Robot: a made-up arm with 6 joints.
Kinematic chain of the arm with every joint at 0, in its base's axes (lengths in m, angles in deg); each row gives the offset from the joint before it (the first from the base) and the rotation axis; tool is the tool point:
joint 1: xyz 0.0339 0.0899 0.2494 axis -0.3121 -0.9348 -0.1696
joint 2: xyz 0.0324 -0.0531 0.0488 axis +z
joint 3: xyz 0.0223 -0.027 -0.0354 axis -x
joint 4: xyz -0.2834 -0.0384 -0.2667 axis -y
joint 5: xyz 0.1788 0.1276 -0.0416 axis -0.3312 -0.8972 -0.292
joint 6: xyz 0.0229 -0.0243 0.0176 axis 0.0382 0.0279 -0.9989
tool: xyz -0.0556 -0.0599 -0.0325
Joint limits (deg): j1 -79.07..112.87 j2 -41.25..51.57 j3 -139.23..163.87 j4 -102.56..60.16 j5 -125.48..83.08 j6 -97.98..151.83
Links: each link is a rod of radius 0.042 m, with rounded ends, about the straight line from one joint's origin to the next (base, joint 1, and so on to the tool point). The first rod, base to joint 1, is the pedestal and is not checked.
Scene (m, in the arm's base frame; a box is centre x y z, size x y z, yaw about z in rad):
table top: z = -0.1
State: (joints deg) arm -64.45 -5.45 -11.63 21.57 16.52 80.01
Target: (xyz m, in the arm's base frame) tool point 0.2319 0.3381 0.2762
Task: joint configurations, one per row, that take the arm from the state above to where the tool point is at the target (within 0.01 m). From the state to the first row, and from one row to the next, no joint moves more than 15 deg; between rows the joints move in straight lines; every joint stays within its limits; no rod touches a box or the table.
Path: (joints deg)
1: -63.48 -11.42 -24.30 18.27 17.83 82.96
2: -62.50 -17.38 -36.97 14.98 19.13 85.92
3: -61.53 -23.35 -49.64 11.68 20.44 88.87
4: -60.56 -29.32 -62.31 8.38 21.74 91.82
5: -59.58 -35.28 -74.98 5.09 23.05 94.77
6: -58.61 -41.25 -87.65 1.79 24.35 97.73

